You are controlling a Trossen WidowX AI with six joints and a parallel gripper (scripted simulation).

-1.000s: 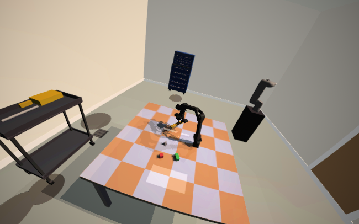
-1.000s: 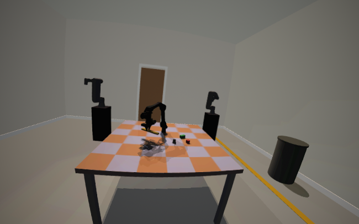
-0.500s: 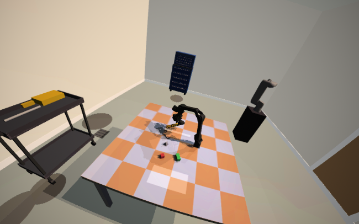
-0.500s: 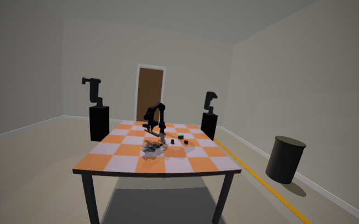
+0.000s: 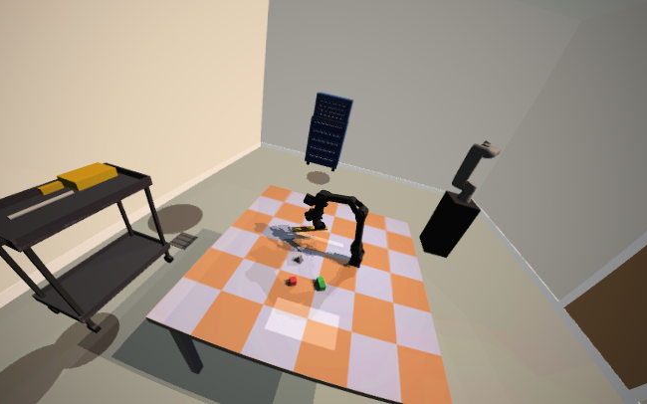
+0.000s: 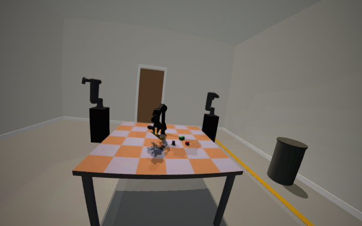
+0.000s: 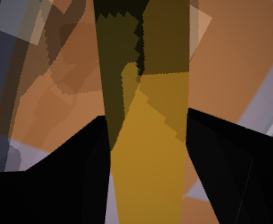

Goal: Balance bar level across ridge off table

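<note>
Now: gripper tip 30 mm short of the yellow-and-dark striped bar and 10 mm to the right of it. From my gripper tip the other things lie so: red cube 20 mm ahead, 370 mm to the left, 80 mm below; then green cube 130 mm behind, 330 mm to the left, 80 mm below.
</note>
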